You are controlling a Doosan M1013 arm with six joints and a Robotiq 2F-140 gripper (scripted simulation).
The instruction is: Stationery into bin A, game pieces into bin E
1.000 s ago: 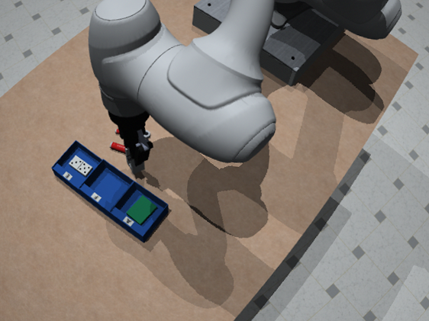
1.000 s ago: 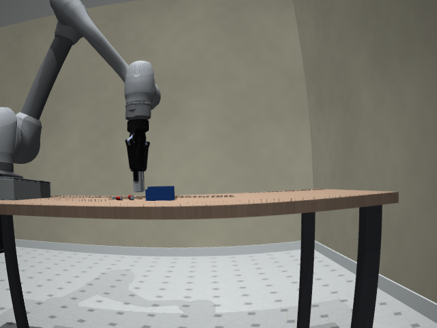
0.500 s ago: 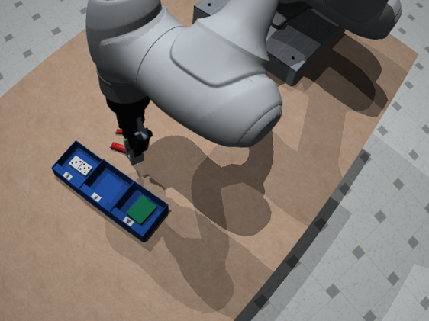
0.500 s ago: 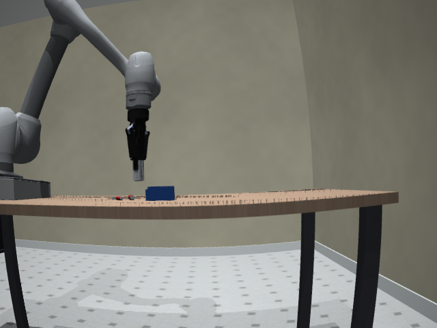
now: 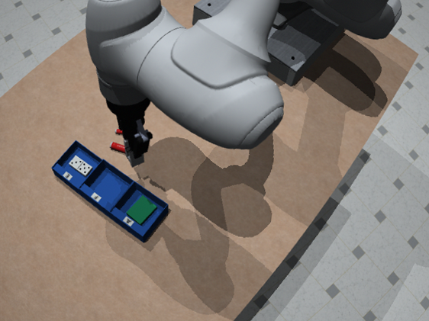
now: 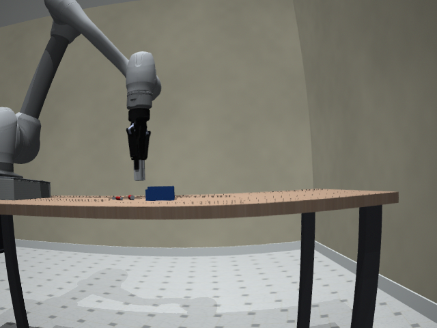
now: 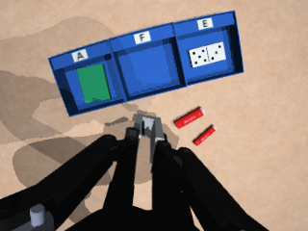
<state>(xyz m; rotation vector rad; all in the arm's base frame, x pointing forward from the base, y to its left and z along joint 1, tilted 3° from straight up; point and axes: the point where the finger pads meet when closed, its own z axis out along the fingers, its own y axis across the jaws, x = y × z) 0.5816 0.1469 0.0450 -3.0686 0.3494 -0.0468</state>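
My hand is 50 mm short of the green flat block, 80 mm to the right of it and 80 mm above it. Also, from my hand: blue three-compartment bin: 80 mm ahead, 80 mm below; then grey nut: 70 mm behind, 60 mm to the right, 90 mm below; then grey clip-like piece: 30 mm below.
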